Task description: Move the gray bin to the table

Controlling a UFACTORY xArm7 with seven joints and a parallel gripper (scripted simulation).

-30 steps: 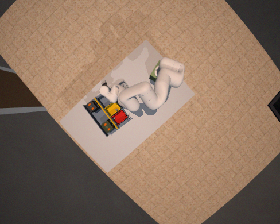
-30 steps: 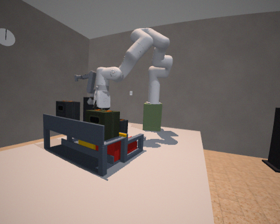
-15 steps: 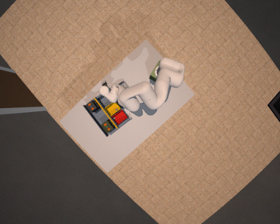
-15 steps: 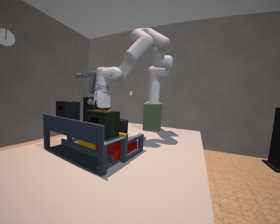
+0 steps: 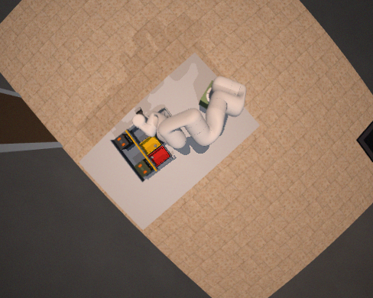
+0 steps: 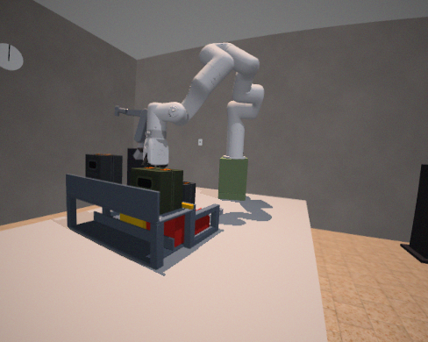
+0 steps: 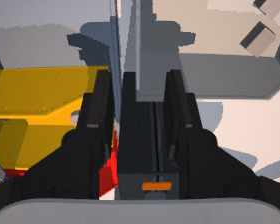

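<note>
My hand is 8 cm past the gray open bin, 1 cm to the right of it and 10 cm above it. Round my hand: red bin: 15 cm ahead, 21 cm to the left, 9 cm below; yellow bin: 13 cm ahead, 9 cm to the left, 9 cm below.
</note>
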